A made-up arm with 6 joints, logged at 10 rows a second.
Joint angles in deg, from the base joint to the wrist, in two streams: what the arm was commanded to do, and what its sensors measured. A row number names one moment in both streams.
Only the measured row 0 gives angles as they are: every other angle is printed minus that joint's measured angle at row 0.
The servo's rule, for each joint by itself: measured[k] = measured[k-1] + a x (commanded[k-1-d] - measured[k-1]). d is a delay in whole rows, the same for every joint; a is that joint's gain. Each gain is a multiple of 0.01, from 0.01 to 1. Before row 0 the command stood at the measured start. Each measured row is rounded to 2 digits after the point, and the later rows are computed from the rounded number. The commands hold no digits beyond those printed.
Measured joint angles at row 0:
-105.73 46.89 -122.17 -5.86 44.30 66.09
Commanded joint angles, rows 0 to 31:
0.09 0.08 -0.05 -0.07 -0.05 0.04
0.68 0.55 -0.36 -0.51 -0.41 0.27
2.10 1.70 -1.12 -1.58 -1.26 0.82
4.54 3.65 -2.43 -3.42 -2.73 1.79
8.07 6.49 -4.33 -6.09 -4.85 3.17
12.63 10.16 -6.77 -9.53 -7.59 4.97
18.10 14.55 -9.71 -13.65 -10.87 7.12
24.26 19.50 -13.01 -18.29 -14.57 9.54
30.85 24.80 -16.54 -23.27 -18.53 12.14
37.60 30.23 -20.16 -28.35 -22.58 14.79
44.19 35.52 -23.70 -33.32 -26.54 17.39
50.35 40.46 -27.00 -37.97 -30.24 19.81
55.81 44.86 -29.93 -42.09 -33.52 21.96
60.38 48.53 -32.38 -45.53 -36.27 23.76
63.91 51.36 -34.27 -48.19 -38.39 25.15
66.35 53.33 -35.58 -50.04 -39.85 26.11
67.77 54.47 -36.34 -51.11 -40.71 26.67
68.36 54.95 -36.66 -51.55 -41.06 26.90
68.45 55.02 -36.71 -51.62 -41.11 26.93
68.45 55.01 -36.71 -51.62 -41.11 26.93
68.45 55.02 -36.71 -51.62 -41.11 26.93
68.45 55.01 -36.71 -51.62 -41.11 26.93
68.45 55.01 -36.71 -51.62 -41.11 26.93
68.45 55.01 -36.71 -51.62 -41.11 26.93
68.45 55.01 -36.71 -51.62 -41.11 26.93
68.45 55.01 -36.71 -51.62 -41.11 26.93
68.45 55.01 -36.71 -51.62 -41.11 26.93
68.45 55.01 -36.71 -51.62 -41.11 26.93
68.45 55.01 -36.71 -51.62 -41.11 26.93
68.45 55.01 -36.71 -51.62 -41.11 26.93
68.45 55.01 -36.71 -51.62 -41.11 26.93
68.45 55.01 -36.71 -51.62 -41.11 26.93
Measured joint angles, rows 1 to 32:
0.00 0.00 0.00 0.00 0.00 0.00
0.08 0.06 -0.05 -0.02 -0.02 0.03
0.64 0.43 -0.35 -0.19 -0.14 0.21
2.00 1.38 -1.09 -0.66 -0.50 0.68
4.36 3.08 -2.38 -1.60 -1.21 1.53
7.81 5.64 -4.25 -3.13 -2.37 2.79
12.29 9.03 -6.67 -5.31 -4.04 4.47
17.69 13.17 -9.59 -8.15 -6.23 6.51
23.80 17.92 -12.87 -11.60 -8.90 8.84
30.36 23.08 -16.39 -15.57 -11.98 11.38
37.09 28.44 -20.01 -19.92 -15.37 14.01
43.69 33.75 -23.55 -24.48 -18.94 16.61
49.88 38.78 -26.86 -29.07 -22.56 19.07
55.39 43.34 -29.81 -33.50 -26.07 21.30
60.03 47.23 -32.28 -37.59 -29.33 23.19
63.64 50.33 -34.19 -41.19 -32.23 24.70
66.16 52.58 -35.52 -44.20 -34.67 25.79
67.66 54.00 -36.31 -46.55 -36.60 26.47
68.31 54.71 -36.65 -48.25 -38.03 26.80
68.44 54.94 -36.71 -49.40 -39.02 26.90
68.45 54.99 -36.71 -50.15 -39.69 26.92
68.45 55.01 -36.71 -50.65 -40.14 26.93
68.45 55.01 -36.71 -50.98 -40.45 26.93
68.45 55.01 -36.71 -51.20 -40.66 26.93
68.45 55.01 -36.71 -51.34 -40.80 26.93
68.45 55.01 -36.71 -51.44 -40.90 26.93
68.45 55.01 -36.71 -51.50 -40.97 26.93
68.45 55.01 -36.71 -51.54 -41.01 26.93
68.45 55.01 -36.71 -51.57 -41.04 26.93
68.45 55.01 -36.71 -51.59 -41.06 26.93
68.45 55.01 -36.71 -51.60 -41.08 26.93
68.45 55.01 -36.71 -51.61 -41.09 26.93
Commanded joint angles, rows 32 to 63:
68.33 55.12 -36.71 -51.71 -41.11 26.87
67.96 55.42 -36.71 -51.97 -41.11 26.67
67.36 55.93 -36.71 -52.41 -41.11 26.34
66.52 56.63 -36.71 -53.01 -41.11 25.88
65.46 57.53 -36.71 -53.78 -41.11 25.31
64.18 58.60 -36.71 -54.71 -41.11 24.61
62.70 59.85 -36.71 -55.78 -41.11 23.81
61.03 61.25 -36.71 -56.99 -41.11 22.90
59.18 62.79 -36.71 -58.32 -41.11 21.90
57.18 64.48 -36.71 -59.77 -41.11 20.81
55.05 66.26 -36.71 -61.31 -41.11 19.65
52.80 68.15 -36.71 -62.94 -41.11 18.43
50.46 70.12 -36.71 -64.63 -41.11 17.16
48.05 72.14 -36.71 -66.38 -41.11 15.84
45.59 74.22 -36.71 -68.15 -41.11 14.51
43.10 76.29 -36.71 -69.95 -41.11 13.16
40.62 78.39 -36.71 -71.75 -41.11 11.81
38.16 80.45 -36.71 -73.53 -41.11 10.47
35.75 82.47 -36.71 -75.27 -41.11 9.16
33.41 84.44 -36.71 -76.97 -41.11 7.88
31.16 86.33 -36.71 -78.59 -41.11 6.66
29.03 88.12 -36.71 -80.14 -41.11 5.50
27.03 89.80 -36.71 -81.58 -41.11 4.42
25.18 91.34 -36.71 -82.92 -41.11 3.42
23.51 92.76 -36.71 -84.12 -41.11 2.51
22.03 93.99 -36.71 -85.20 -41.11 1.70
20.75 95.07 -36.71 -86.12 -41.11 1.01
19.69 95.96 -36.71 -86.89 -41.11 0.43
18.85 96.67 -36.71 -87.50 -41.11 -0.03
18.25 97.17 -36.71 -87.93 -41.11 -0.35
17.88 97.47 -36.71 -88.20 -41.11 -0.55
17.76 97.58 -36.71 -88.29 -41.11 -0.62
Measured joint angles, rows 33 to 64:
68.45 55.01 -36.71 -51.61 -41.10 26.93
68.34 55.09 -36.71 -51.64 -41.10 26.88
67.99 55.34 -36.71 -51.75 -41.10 26.72
67.40 55.78 -36.71 -51.97 -41.10 26.43
66.58 56.42 -36.71 -52.32 -41.10 26.01
65.54 57.25 -36.71 -52.82 -41.10 25.47
64.28 58.26 -36.71 -53.46 -41.10 24.81
62.81 59.45 -36.71 -54.25 -41.10 24.04
61.15 60.80 -36.71 -55.18 -41.10 23.16
59.32 62.29 -36.71 -56.25 -41.10 22.19
57.33 63.93 -36.71 -57.45 -41.10 21.13
55.21 65.68 -36.71 -58.76 -41.10 19.99
52.97 67.53 -36.71 -60.18 -41.10 18.79
50.64 69.47 -36.71 -61.69 -41.10 17.53
48.23 71.47 -36.71 -63.28 -41.10 16.23
45.77 73.53 -36.71 -64.94 -41.10 14.91
43.29 75.60 -36.71 -66.64 -41.10 13.56
40.81 77.69 -36.71 -68.38 -41.10 12.21
38.35 79.76 -36.71 -70.13 -41.10 10.87
35.93 81.79 -36.71 -71.88 -41.10 9.55
33.59 83.78 -36.71 -73.61 -41.10 8.26
31.33 85.69 -36.71 -75.30 -41.10 7.03
29.19 87.51 -36.71 -76.95 -41.10 5.85
27.18 89.23 -36.71 -78.52 -41.10 4.75
25.32 90.81 -36.71 -80.02 -41.10 3.73
23.64 92.27 -36.71 -81.41 -41.10 2.79
22.14 93.56 -36.71 -82.70 -41.10 1.95
20.85 94.69 -36.71 -83.86 -41.10 1.23
19.77 95.64 -36.71 -84.89 -41.10 0.61
18.91 96.41 -36.71 -85.78 -41.10 0.12
18.30 96.98 -36.71 -86.51 -41.10 -0.24
17.91 97.35 -36.71 -87.08 -41.10 -0.48

